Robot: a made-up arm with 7 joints. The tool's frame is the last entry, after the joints. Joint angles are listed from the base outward. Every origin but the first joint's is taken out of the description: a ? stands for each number. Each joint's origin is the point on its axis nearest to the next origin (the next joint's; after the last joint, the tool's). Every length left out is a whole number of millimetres.
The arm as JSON. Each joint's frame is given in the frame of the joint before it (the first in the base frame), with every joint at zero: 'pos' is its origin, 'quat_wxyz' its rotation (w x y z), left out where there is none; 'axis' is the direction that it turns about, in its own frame. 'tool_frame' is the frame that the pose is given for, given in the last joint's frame.
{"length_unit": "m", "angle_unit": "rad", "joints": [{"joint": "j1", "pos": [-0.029, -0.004, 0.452], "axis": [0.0, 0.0, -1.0]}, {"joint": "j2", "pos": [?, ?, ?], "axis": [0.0, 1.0, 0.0]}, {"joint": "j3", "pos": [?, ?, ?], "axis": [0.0, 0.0, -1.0]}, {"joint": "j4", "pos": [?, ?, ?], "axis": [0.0, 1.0, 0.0]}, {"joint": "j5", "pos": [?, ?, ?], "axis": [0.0, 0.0, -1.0]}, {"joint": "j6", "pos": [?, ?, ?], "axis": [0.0, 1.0, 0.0]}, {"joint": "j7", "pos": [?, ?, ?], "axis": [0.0, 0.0, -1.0]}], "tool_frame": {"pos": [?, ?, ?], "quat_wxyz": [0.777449, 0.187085, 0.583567, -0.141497]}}
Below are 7 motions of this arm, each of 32 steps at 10 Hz.
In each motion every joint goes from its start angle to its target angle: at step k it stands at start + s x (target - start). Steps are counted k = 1, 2, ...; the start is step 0. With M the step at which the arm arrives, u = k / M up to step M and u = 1 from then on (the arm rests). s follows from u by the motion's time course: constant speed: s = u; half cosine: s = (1 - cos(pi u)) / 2; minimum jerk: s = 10 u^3 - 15 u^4 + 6 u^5.
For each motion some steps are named. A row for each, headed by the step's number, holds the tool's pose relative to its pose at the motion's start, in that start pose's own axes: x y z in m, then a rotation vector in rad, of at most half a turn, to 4 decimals.
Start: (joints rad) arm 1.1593 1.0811 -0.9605 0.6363 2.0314 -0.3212 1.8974
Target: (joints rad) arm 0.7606 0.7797 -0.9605 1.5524 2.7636 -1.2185 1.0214
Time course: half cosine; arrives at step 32
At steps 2, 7, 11, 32:
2: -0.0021 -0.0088 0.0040 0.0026 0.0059 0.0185
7: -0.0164 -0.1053 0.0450 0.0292 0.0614 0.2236
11: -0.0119 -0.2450 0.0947 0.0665 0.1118 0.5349
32: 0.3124 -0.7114 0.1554 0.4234 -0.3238 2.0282

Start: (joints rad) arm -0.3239 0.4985 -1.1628 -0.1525 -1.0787 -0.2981 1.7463
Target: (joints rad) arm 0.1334 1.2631 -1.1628 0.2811 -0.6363 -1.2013 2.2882
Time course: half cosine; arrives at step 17
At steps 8, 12, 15, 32:
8: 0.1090 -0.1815 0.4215 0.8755 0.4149 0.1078
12: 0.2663 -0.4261 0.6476 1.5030 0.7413 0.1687
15: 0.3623 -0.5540 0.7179 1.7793 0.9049 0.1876
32: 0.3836 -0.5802 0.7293 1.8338 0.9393 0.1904

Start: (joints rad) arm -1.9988 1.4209 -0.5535 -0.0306 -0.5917 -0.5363 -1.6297
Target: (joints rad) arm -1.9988 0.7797 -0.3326 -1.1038 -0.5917 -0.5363 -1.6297
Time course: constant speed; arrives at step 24
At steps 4, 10, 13, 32:
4: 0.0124 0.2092 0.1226 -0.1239 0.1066 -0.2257
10: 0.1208 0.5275 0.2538 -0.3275 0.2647 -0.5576
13: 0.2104 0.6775 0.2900 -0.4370 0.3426 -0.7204
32: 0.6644 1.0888 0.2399 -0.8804 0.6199 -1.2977

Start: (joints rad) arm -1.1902 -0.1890 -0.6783 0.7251 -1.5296 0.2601 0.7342
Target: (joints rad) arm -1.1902 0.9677 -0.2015 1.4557 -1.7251 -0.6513 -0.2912
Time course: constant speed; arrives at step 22
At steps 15, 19, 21, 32:
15: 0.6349 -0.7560 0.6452 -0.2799 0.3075 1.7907
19: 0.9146 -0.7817 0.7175 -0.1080 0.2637 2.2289
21: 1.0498 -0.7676 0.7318 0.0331 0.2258 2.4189
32: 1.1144 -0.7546 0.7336 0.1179 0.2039 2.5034

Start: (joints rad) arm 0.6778 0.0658 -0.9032 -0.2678 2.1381 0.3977 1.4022
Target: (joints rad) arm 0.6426 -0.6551 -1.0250 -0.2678 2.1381 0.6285 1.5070
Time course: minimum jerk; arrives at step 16
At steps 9, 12, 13, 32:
9: 0.2387 0.0484 0.4933 -0.2629 0.2825 -0.0318
12: 0.4004 0.1099 0.6740 -0.3916 0.3963 -0.0318
13: 0.4350 0.1244 0.7051 -0.4171 0.4175 -0.0306
32: 0.4666 0.1381 0.7315 -0.4400 0.4361 -0.0291

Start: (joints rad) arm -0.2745 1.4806 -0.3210 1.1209 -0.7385 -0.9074 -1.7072
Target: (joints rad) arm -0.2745 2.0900 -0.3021 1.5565 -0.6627 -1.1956 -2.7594
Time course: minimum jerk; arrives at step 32
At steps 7, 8, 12, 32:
7: -0.0063 -0.0548 -0.0313 -0.0296 -0.0242 0.0478
8: -0.0080 -0.0769 -0.0447 -0.0419 -0.0347 0.0669
12: -0.0073 -0.1971 -0.1255 -0.1132 -0.0999 0.1695
32: 0.1618 -0.5653 -0.5081 -0.4279 -0.4589 0.4808

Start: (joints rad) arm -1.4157 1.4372 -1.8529 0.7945 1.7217 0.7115 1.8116
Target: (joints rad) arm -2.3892 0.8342 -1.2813 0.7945 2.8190 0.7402 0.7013
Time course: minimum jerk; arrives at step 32
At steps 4, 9, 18, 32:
4: -0.0068 -0.0171 -0.0048 0.0129 0.0018 -0.0051
9: -0.0505 -0.1483 -0.0481 0.1138 0.0298 -0.0310
18: -0.0564 -0.6367 -0.2964 0.4807 0.3060 0.1322
32: 0.1334 -0.9489 -0.5373 0.6679 0.5844 0.5583

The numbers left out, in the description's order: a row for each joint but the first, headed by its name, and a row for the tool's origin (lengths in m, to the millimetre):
j2: -0.024 -0.029 0.0
j3: 0.016 0.0 0.683
j4: -0.025 -0.007 0.0
j5: 0.013 0.0 0.503
j6: -0.018 -0.002 0.0
j7: -0.015 0.0 0.131
tool: -0.023 -0.014 0.0

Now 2 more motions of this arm.
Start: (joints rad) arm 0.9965 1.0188 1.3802 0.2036 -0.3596 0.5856 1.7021
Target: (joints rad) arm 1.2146 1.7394 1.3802 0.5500 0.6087 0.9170 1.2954
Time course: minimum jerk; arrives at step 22
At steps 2, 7, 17, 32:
2: -0.0043 0.0028 -0.0049 0.0028 -0.0029 -0.0087
7: -0.1108 0.0914 -0.1426 0.0902 -0.0749 -0.2491
17: -0.2468 0.5600 -0.6837 0.6544 -0.2093 -1.0714
32: -0.2347 0.6133 -0.7373 0.7412 -0.2114 -1.1347

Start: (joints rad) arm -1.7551 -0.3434 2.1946 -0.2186 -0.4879 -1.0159 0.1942
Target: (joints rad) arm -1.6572 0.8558 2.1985 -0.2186 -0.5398 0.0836 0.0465
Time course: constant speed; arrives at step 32
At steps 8, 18, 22, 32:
8: -0.0632 0.2751 -0.2307 -0.3347 0.1270 -0.1854
18: -0.0844 0.5161 -0.6317 -0.7134 0.2315 -0.5064
22: -0.0732 0.5697 -0.8158 -0.8461 0.2542 -0.6601
32: 0.0015 0.5778 -1.2948 -1.1119 0.2543 -1.0982

